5 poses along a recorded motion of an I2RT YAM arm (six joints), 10 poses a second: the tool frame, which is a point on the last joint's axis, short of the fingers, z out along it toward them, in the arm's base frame.
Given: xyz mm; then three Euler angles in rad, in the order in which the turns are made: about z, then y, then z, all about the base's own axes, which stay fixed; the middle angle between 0 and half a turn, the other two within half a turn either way.
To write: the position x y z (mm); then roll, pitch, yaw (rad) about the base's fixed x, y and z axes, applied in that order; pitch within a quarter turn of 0, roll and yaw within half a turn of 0. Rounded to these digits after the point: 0 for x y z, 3 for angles.
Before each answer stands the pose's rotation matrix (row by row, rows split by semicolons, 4 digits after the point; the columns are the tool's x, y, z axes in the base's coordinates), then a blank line. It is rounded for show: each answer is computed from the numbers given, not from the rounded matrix.
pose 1, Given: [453 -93 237 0.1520 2.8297 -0.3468]
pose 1, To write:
-0.8333 0.4715 0.2886; 0.4622 0.8806 -0.1043; -0.3033 0.0465 -0.9518

[453 -93 237 3.093 0.308 2.635]
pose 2, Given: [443 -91 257 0.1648 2.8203 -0.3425]
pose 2, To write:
-0.8265 0.4779 0.2975; 0.4689 0.8769 -0.1061; -0.3115 0.0518 -0.9488

[443 -91 257 3.087 0.317 2.626]
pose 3, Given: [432 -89 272 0.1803 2.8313 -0.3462]
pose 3, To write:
-0.8204 0.4945 0.2872; 0.4866 0.8675 -0.1036; -0.3004 0.0548 -0.9522

[432 -89 272 3.084 0.305 2.606]
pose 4, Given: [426 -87 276 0.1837 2.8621 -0.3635]
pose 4, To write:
-0.8183 0.5137 0.2578; 0.5067 0.8565 -0.0981; -0.2712 0.0504 -0.9612

[426 -87 276 3.089 0.275 2.587]
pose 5, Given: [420 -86 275 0.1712 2.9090 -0.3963]
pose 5, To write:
-0.8188 0.5333 0.2126; 0.5273 0.8450 -0.0890; -0.2271 0.0393 -0.9731

[420 -86 275 3.101 0.229 2.569]
